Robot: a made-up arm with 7 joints.
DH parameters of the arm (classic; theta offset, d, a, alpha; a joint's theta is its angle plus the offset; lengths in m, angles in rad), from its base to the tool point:
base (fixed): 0 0.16 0 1.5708
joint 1: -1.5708 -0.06 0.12 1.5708
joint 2: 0 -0.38 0.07 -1.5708
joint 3: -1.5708 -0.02 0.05 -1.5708
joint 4: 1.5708 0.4 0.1 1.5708
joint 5: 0 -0.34 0.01 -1.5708
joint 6: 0 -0.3 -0.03 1.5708
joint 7: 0 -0.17 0.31 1.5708
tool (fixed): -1.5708 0.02 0 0
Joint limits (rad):
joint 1: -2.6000..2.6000
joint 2: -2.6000..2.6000
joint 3: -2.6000..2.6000
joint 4: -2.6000..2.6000
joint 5: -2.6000..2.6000
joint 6: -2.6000..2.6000
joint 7: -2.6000..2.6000
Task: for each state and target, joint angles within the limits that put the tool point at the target. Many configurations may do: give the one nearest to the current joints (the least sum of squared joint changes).
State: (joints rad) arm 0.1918 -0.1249 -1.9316 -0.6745 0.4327 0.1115 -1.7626
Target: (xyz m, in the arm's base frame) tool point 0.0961 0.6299 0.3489
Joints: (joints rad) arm 0.4369 -1.0714 -2.6000 -0.2774 0.5999 0.0258 -1.7854
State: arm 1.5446 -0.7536 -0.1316 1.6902 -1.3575 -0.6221 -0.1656
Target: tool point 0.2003 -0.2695 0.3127
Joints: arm 1.6322 -0.4535 -0.3727 1.6893 -1.2292 -0.4517 -0.2946
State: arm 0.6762 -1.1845 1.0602 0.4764 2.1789 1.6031 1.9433
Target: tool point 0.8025 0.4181 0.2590
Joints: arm 0.3445 -0.9585 0.9225 0.4634 2.3318 2.1431 2.5185
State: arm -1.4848 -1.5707 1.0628 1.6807 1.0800 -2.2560 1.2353
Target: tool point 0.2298 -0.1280 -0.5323
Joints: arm -1.0699 -1.4125 1.8373 1.4676 1.0402 -2.1514 0.8114
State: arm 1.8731 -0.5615 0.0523 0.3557 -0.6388 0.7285 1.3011
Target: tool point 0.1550 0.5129 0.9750
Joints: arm 2.1407 -0.9042 -0.3040 0.2034 -0.5243 0.8954 1.5589
